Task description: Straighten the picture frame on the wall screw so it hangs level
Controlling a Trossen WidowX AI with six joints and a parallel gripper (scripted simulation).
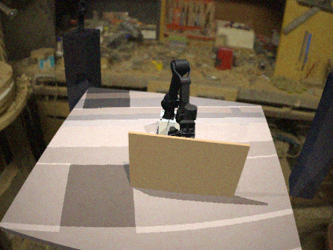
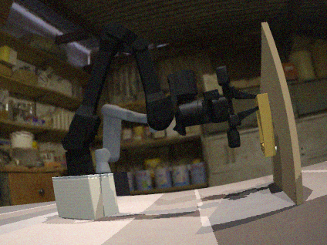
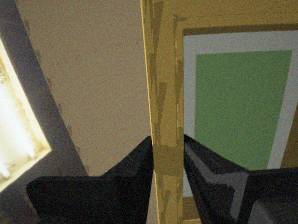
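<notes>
Right now the picture frame is 5 cm below my gripper tip and 1 cm to the left of it. From my gripper tip the other things lie so: tan wall board (6 cm below, 2 cm ahead, 1 cm to the left).
</notes>
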